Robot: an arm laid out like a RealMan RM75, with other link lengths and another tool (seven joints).
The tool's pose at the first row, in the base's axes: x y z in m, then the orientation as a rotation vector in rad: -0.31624 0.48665 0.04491 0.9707 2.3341 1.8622
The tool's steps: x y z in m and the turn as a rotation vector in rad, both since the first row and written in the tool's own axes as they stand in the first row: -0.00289 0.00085 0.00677 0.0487 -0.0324 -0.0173; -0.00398 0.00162 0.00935 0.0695 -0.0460 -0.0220; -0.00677 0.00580 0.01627 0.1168 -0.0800 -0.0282; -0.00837 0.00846 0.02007 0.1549 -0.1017 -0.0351; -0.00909 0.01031 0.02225 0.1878 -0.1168 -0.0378; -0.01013 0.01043 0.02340 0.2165 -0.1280 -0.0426; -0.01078 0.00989 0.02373 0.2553 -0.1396 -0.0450
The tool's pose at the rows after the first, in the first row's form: -0.31102 0.49137 0.04260 0.9743 2.3722 1.7779; -0.30884 0.49323 0.04211 0.9790 2.3877 1.7428; -0.30212 0.49848 0.04273 0.9972 2.4195 1.6612; -0.29820 0.50137 0.04337 1.0048 2.4470 1.5995; -0.29597 0.50316 0.04409 1.0130 2.4721 1.5501; -0.29465 0.50370 0.04348 1.0153 2.4945 1.5076; -0.29425 0.50364 0.04266 1.0211 2.5262 1.4540
